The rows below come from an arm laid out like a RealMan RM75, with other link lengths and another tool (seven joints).
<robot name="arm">
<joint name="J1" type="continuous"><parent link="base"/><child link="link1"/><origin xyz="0 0 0.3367"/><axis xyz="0 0 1"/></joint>
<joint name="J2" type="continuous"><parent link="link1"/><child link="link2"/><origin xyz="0 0 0"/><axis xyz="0 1 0"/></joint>
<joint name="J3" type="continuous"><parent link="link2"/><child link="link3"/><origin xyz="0 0 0.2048"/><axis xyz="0 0 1"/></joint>
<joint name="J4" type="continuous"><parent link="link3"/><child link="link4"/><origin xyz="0 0 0"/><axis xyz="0 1 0"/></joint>
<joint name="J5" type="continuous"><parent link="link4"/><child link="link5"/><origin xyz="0 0 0.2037"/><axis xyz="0 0 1"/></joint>
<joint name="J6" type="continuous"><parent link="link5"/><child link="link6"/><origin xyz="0 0 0"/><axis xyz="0 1 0"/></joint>
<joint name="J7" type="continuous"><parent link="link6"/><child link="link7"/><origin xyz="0 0 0.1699"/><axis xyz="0 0 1"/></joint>
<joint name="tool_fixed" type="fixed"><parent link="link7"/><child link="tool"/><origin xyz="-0.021 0.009 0.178" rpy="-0.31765 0 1.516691"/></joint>
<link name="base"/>
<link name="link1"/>
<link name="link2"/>
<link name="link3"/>
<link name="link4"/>
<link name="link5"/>
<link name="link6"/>
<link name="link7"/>
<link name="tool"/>
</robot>
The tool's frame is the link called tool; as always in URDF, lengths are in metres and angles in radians. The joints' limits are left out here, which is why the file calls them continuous.
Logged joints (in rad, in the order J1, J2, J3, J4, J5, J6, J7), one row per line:
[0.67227 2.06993 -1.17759 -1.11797 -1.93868 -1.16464 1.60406]
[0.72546 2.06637 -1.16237 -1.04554 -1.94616 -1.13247 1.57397]
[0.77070 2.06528 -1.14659 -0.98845 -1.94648 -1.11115 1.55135]
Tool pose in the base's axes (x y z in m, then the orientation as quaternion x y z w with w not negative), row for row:
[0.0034 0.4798 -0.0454 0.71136 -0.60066 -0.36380 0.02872]
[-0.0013 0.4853 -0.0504 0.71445 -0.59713 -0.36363 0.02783]
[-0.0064 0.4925 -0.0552 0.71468 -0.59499 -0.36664 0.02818]
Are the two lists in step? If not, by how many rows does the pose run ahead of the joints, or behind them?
The pose runs 2 rows ahead of the joints: the pose in row i belongs to the joints in row i + 2.
